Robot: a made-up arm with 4 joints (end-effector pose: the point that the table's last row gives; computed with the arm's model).
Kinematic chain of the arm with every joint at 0, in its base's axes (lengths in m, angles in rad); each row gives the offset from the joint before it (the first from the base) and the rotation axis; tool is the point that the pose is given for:
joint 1: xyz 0 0 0.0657 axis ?
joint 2: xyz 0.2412 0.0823 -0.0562 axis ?
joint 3: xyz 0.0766 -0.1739 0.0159 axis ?
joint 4: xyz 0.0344 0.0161 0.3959 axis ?
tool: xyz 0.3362 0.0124 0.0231
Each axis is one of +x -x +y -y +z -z.
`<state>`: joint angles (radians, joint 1 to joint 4).
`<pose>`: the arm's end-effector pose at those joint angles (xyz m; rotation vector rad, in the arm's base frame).
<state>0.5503 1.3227 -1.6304 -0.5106</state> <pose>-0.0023 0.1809 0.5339 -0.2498 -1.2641 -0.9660</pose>
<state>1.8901 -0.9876 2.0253 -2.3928</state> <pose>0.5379 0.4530 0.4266 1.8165 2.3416 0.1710</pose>
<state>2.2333 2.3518 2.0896 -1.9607</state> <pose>-0.0576 0.4155 0.4431 0.5041 -0.8461 0.8921</pose>
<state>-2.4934 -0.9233 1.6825 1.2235</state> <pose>0.6027 -0.5455 0.2200 1.1623 -1.7347 0.3814</pose>
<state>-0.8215 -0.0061 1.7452 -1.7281</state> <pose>0.6530 -0.4147 -0.1866 0.6534 0.5269 -1.7120</pose>
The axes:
joint 1: +x
joint 2: -z
joint 3: +y
joint 4: -x

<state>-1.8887 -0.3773 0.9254 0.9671</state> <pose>0.8644 -0.1503 -0.0823 -2.6984 1.4299 -0.1366</pose>
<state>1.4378 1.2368 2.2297 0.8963</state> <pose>0.1711 0.5578 -0.1282 1.6644 1.4545 1.5947</pose>
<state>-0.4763 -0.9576 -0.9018 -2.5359</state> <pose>0.3924 0.2083 0.5080 2.1579 1.0645 1.1301</pose>
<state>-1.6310 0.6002 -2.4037 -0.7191</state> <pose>-0.2483 -0.1158 -0.1467 -1.1233 -1.2432 2.1976</pose>
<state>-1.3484 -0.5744 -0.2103 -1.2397</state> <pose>0.6324 0.4600 0.0402 -0.0449 0.4946 0.3530</pose>
